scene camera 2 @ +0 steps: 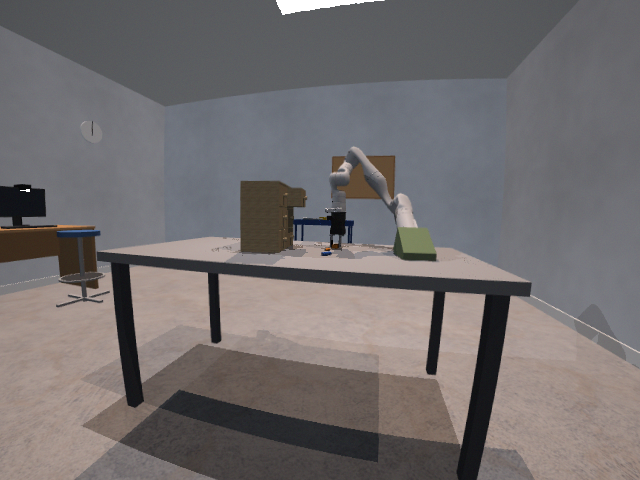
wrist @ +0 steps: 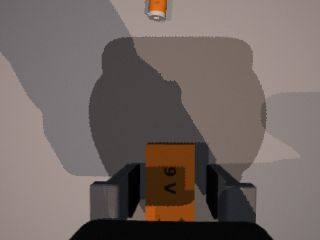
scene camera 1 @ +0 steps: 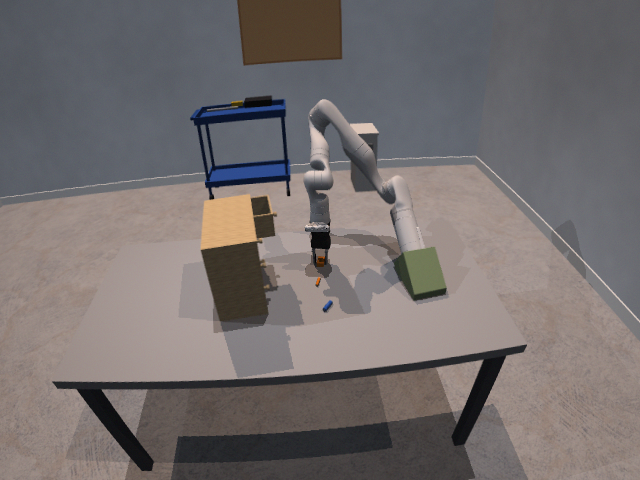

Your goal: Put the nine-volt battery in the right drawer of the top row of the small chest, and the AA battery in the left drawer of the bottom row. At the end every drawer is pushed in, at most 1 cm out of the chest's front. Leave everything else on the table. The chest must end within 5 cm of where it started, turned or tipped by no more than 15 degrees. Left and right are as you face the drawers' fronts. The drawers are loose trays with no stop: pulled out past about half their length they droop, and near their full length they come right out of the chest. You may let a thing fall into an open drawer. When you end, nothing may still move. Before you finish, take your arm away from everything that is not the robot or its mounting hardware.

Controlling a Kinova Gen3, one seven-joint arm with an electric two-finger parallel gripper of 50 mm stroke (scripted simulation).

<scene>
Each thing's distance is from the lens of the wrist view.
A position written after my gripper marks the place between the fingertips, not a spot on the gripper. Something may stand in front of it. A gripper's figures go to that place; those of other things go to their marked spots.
my gripper [wrist: 173, 183]: 0.18 m
orange nine-volt battery [wrist: 170, 167]: 0.17 m
</scene>
